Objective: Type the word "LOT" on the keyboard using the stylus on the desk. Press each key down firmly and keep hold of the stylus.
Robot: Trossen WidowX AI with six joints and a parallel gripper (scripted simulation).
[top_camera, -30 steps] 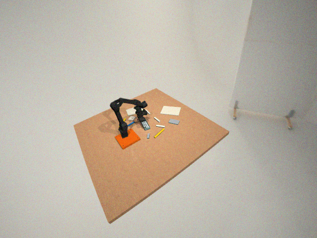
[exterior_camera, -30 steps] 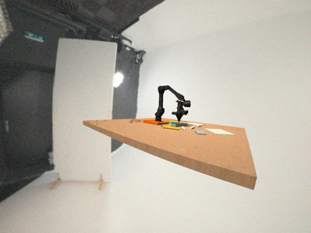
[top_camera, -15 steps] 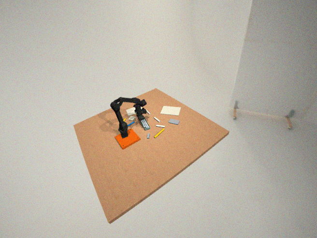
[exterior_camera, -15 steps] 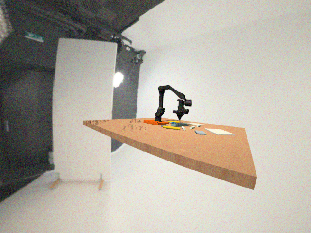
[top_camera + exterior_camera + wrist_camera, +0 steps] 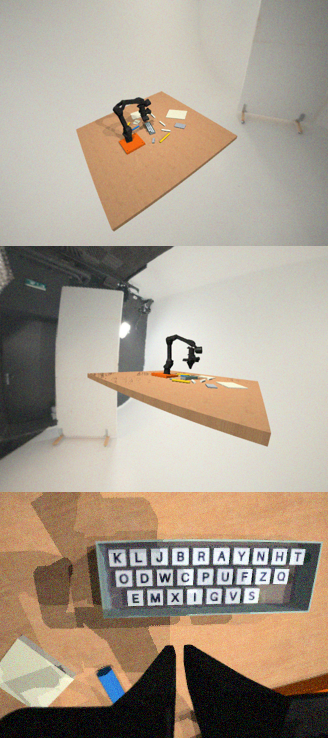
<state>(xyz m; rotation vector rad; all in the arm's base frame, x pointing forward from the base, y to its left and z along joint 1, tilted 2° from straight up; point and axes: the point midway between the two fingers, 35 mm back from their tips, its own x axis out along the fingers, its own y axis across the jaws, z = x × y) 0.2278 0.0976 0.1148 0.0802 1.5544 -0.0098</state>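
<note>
Now: gripper tip 14 cm past the blue stylus, 9 cm above it and 5 cm to the right of it. The rest, counted from my gripper tip: small grey block (22 cm to the right, 9 cm below, 1 cm behind); yellow stick (25 cm to the right, 10 cm ahead, 9 cm below); cream pad (39 cm ahead, 9 cm below, 3 cm to the left).
</note>
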